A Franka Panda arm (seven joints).
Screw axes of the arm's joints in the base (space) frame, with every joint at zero. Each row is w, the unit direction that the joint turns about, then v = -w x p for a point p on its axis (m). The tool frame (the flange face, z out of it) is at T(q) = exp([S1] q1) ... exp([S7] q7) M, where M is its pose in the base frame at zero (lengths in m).
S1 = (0, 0, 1, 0.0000, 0.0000, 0.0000)
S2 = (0, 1, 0, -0.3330, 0.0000, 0.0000)
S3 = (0, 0, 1, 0.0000, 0.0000, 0.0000)
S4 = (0, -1, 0, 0.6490, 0.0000, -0.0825)
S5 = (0, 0, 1, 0.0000, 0.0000, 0.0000)
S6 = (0, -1, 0, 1.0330, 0.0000, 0.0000)
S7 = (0, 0, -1, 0.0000, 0.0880, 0.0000)
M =
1 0 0 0.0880
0 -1 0 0.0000
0 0 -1 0.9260
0 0 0 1
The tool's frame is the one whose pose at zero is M.
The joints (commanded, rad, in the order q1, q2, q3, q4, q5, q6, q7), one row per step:
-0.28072 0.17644 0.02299 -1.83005 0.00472 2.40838 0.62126
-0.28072 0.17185 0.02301 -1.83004 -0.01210 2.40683 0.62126
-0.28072 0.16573 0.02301 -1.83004 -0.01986 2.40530 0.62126
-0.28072 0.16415 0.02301 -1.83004 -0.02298 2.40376 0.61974
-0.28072 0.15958 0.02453 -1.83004 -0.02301 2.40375 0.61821
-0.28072 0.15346 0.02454 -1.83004 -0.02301 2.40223 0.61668
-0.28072 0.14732 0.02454 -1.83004 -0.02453 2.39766 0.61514
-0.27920 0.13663 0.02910 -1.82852 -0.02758 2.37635 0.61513
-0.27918 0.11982 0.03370 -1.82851 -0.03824 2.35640 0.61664
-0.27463 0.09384 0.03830 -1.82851 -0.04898 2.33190 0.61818
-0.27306 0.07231 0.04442 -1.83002 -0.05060 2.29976 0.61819
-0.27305 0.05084 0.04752 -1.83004 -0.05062 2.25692 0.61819
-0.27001 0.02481 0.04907 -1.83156 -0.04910 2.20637 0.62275
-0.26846 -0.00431 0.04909 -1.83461 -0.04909 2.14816 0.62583
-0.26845 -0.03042 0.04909 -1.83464 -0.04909 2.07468 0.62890
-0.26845 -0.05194 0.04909 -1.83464 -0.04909 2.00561 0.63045
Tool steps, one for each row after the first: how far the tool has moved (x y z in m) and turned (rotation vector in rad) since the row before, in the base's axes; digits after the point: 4 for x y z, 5 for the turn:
-0.0008 0.0001 0.0028 -0.01564 0.00095 0.00708
-0.0010 0.0002 0.0037 -0.00814 -0.00261 0.00320
-0.0003 0.0001 0.0008 -0.00339 0.00087 0.00265
-0.0004 0.0011 0.0029 -0.00164 -0.00427 0.00291
-0.0010 0.0003 0.0037 -0.00192 -0.00423 0.00138
-0.0012 0.0003 0.0033 -0.00254 -0.00094 0.00193
-0.0019 0.0043 0.0049 -0.00031 0.00946 0.00680
-0.0034 0.0036 0.0082 -0.00841 0.00529 0.00668
-0.0048 0.0068 0.0133 -0.01032 0.00093 0.01064
-0.0051 0.0059 0.0086 0.00041 0.01232 0.00681
-0.0066 0.0033 0.0080 0.00335 0.02114 0.00117
-0.0083 0.0047 0.0089 0.00683 0.02494 -0.00243
-0.0104 0.0032 0.0089 0.00584 0.03147 -0.00406
-0.0113 0.0023 0.0068 0.00903 0.04635 -0.00648
-0.0105 0.0021 0.0046 0.00893 0.04659 -0.00495

